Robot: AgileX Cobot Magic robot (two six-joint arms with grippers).
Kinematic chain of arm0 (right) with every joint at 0, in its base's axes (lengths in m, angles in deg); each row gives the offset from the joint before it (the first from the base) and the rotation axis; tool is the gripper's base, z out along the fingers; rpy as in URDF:
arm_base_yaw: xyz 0 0 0.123 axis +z
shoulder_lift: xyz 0 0 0 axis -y
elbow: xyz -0.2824 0 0.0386 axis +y
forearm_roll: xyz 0.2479 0 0.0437 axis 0.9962 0 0.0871
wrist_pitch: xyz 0 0 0 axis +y
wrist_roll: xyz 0.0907 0 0.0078 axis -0.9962 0 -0.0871
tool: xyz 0 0 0 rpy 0 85 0
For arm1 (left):
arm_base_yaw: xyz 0 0 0.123 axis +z
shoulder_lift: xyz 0 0 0 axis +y
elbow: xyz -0.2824 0 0.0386 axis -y
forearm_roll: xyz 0.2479 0 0.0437 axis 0.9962 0 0.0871
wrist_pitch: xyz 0 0 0 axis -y
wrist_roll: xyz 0.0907 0 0.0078 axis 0.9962 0 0.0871
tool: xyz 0 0 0 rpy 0 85 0
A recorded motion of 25 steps. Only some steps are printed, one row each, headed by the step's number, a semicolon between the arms.
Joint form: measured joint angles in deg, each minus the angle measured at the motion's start. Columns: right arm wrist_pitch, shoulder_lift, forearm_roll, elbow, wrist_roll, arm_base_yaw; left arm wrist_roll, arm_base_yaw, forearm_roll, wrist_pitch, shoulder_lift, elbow.
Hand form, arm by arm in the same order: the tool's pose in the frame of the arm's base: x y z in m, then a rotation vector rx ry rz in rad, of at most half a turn. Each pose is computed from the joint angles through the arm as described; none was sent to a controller.
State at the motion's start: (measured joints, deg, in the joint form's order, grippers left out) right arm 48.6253 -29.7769 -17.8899 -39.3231 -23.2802 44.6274; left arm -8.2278 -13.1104 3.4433 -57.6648 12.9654 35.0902
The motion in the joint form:
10: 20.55 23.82 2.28 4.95 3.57 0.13; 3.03 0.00 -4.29 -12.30 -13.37 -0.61
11: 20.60 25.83 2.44 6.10 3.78 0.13; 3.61 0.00 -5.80 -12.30 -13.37 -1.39
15: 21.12 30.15 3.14 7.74 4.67 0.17; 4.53 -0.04 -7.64 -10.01 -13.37 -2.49
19: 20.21 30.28 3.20 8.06 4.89 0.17; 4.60 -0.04 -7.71 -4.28 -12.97 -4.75
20: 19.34 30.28 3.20 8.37 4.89 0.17; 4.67 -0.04 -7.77 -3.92 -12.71 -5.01
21: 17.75 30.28 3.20 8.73 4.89 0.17; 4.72 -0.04 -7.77 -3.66 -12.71 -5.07
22: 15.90 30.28 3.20 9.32 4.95 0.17; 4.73 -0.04 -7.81 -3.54 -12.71 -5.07
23: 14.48 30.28 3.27 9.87 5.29 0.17; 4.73 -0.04 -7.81 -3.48 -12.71 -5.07
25: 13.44 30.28 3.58 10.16 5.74 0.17; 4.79 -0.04 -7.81 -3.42 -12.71 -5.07
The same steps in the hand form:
10: 0.0108 -0.0216 0.2964 -0.4361 2.1325 0.3127; -0.0252 0.0046 0.2915 0.1482 2.0974 -0.2103
11: 0.0079 -0.0241 0.2906 -0.4352 2.1204 0.3214; -0.0240 0.0020 0.2880 0.1650 2.1110 -0.2339
15: 0.0007 -0.0300 0.2809 -0.4387 2.0878 0.3466; -0.0206 -0.0015 0.2863 0.1849 2.0892 -0.2657
19: 0.0013 -0.0291 0.2806 -0.4432 2.0749 0.3514; -0.0104 -0.0037 0.2838 0.1753 2.0361 -0.2725
20: 0.0022 -0.0280 0.2803 -0.4443 2.0651 0.3559; -0.0090 -0.0041 0.2831 0.1762 2.0388 -0.2727
21: 0.0035 -0.0263 0.2808 -0.4449 2.0442 0.3659; -0.0087 -0.0042 0.2832 0.1765 2.0353 -0.2725
22: 0.0052 -0.0242 0.2805 -0.4477 2.0222 0.3753; -0.0086 -0.0042 0.2834 0.1764 2.0332 -0.2735
23: 0.0066 -0.0224 0.2799 -0.4557 2.0056 0.3799; -0.0086 -0.0042 0.2835 0.1763 2.0321 -0.2736
25: 0.0072 -0.0209 0.2798 -0.4648 1.9920 0.3870; -0.0085 -0.0042 0.2836 0.1772 2.0309 -0.2730

